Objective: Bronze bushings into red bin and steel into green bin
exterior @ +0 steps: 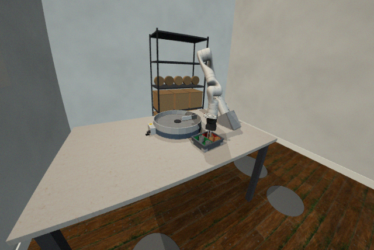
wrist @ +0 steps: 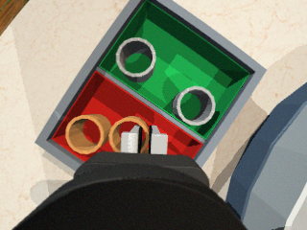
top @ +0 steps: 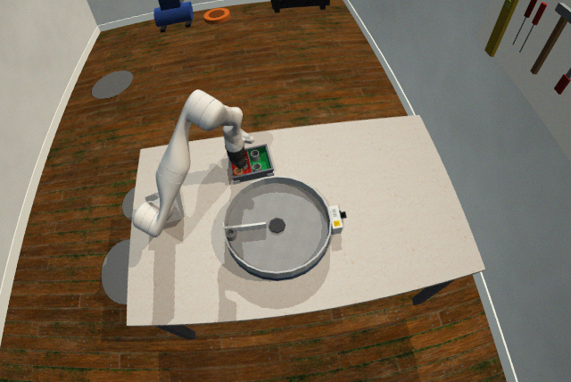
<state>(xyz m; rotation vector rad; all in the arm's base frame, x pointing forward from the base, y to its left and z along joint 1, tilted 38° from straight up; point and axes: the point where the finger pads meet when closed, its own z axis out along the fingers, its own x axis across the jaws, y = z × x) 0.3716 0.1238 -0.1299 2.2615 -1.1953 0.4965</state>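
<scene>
The bin lies 3 cm ahead of my hand, 2 cm below it and 1 cm to the left of it. From my hand the other things lie so: grey turntable 33 cm to the right, 8 cm ahead, 1 cm above.
</scene>
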